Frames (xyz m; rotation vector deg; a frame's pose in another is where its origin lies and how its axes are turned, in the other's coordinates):
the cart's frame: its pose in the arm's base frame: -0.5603 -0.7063 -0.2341 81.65 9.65 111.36
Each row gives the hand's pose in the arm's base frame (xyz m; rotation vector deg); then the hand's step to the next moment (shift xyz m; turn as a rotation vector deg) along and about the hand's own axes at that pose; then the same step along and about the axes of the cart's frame.
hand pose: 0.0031 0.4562 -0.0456 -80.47 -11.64 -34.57
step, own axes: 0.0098 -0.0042 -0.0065 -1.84 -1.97 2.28
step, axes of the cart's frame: -0.0006 0.0081 0.0095 2.82 -0.38 -2.09
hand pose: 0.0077 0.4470 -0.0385 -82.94 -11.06 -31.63
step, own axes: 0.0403 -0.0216 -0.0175 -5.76 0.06 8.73
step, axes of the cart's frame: 0.0079 0.0274 0.0398 5.26 -6.54 -6.24
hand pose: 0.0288 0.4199 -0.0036 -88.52 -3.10 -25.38
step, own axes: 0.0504 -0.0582 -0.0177 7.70 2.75 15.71
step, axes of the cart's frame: 0.0350 0.0433 0.0560 6.72 -15.03 6.53
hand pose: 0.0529 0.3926 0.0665 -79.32 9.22 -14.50
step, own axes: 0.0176 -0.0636 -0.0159 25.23 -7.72 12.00
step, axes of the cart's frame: 0.0278 0.0484 0.0386 6.59 -9.58 26.55
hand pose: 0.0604 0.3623 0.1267 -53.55 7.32 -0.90
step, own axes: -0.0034 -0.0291 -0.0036 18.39 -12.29 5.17
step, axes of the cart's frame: 0.0052 0.0265 0.0119 3.23 -0.28 22.48
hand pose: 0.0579 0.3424 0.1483 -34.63 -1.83 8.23
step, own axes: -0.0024 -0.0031 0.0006 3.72 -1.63 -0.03
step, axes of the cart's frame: 0.0005 0.0039 -0.0002 -0.36 -0.78 3.97
